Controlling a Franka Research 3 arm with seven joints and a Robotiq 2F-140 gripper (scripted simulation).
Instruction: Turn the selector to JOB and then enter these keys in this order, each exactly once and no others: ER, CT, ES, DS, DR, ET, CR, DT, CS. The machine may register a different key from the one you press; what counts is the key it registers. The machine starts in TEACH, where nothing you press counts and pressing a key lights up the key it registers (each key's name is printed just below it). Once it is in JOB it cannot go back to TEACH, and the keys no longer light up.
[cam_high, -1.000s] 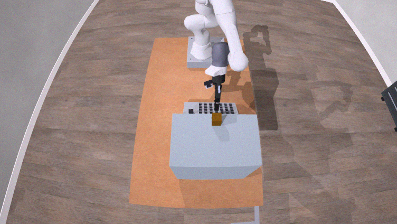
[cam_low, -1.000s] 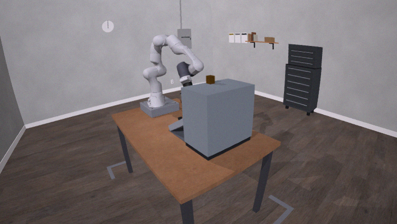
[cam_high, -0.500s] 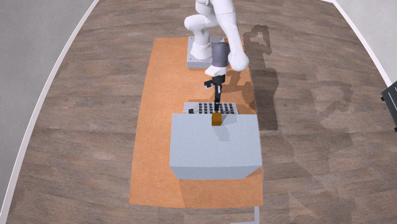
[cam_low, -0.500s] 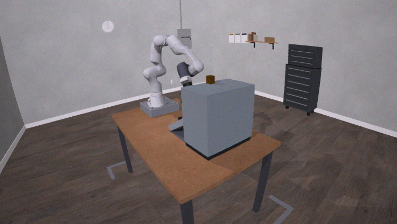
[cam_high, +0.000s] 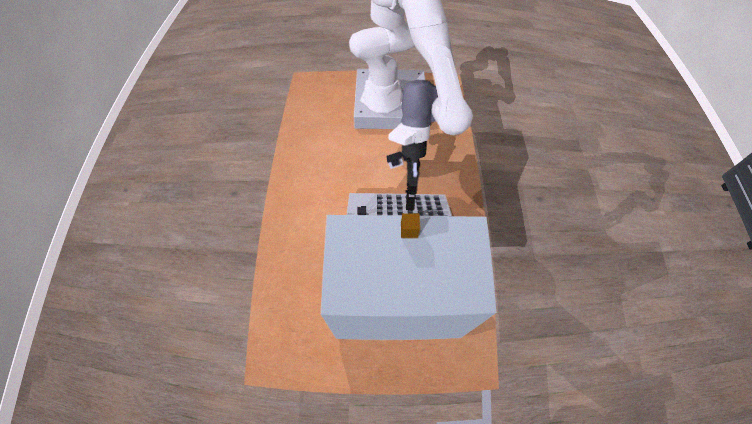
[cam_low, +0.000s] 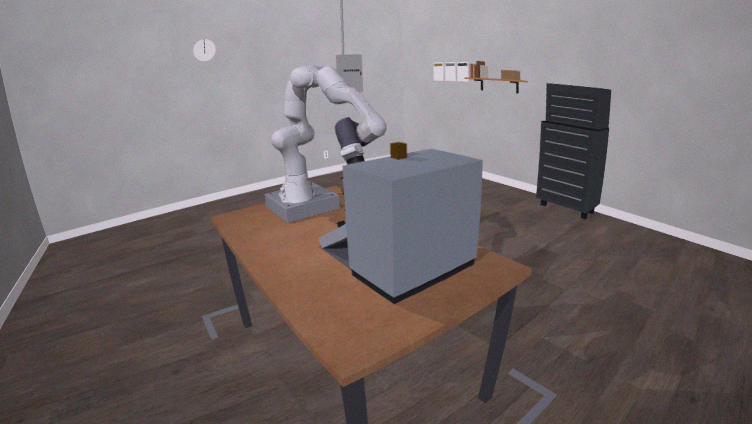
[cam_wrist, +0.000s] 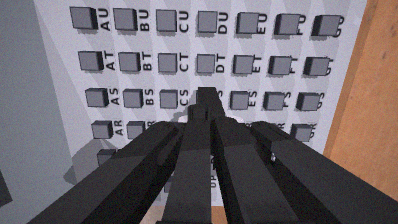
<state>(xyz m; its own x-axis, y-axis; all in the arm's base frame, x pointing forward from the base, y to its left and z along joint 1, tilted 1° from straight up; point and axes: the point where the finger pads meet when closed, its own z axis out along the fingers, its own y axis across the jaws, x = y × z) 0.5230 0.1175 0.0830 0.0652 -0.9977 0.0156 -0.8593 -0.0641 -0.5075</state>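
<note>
Now: hand 5 cm above the key and 3 cm to the left of it. From my hand the other things lie so: selector knob: 16 cm to the right, 3 cm below, 3 cm ahead; then keypad: 7 cm below, 5 cm ahead, 4 cm to the right.
</note>
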